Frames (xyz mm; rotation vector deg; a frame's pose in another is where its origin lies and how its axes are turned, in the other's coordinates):
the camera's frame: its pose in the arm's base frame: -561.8 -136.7 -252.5 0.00 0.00 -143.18
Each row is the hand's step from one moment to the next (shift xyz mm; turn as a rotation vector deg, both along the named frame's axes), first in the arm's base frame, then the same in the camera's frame.
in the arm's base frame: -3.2 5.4 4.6 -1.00 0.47 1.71
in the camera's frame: -0.7 -6.2 4.6 0.52 -0.98 1.71
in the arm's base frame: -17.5 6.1 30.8 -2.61 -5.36 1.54
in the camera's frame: 10.4 -15.4 30.8 5.30 2.73 1.54
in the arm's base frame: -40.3 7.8 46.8 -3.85 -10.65 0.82
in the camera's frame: 27.6 -30.4 46.8 9.46 6.22 0.82
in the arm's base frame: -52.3 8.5 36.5 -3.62 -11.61 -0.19
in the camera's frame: 36.8 -38.1 36.5 9.86 7.12 -0.19
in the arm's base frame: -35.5 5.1 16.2 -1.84 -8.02 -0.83
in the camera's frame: 25.4 -25.4 16.2 6.28 5.32 -0.83
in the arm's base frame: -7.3 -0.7 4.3 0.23 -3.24 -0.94
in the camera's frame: 6.3 -3.8 4.3 1.76 2.73 -0.94
